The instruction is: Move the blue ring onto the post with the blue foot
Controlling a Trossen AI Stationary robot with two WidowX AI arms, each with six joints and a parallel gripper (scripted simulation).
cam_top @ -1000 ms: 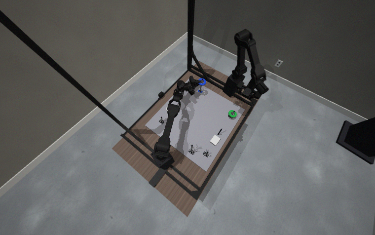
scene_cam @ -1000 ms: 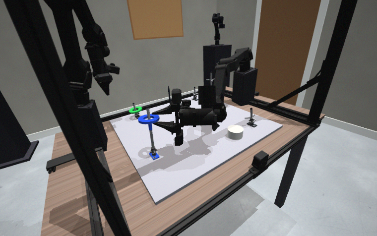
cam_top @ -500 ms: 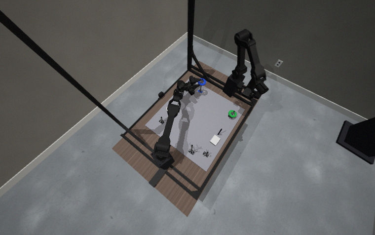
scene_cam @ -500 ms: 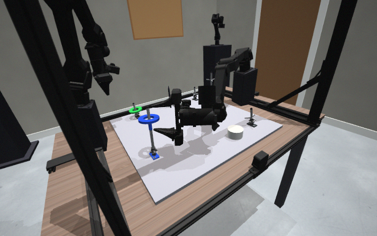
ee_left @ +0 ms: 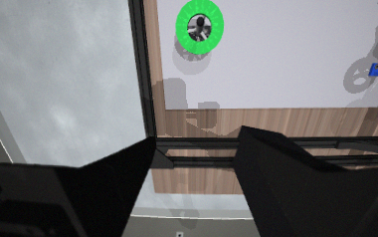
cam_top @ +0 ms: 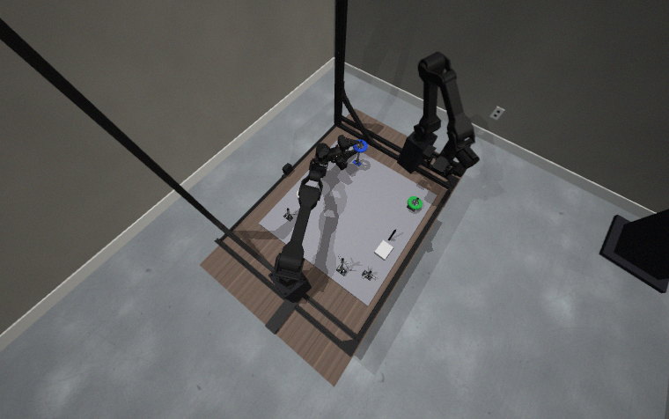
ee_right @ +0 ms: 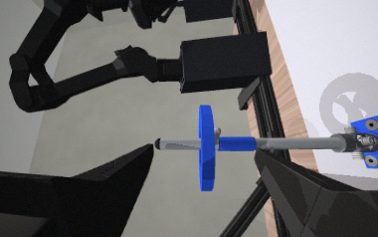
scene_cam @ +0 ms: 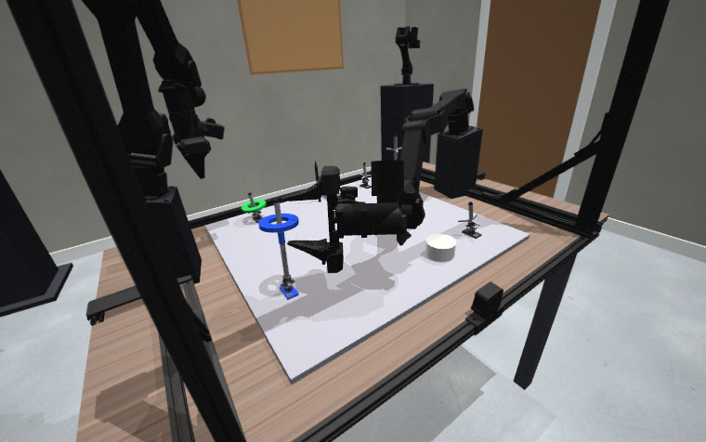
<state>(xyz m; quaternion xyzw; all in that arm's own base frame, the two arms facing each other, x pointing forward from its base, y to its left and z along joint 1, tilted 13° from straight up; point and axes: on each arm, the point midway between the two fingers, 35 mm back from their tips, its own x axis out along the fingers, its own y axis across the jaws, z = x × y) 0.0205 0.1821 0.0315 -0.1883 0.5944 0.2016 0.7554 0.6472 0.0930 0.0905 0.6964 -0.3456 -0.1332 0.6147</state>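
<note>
The blue ring lies 40 mm to the left of my right hand and 20 mm ahead of it. Round my right hand: white block (410 mm ahead, 250 mm to the right, 140 mm below); then short post (420 mm to the right, 100 mm below, 30 mm behind); then black pen (400 mm ahead, 190 mm to the right, 50 mm below).
</note>
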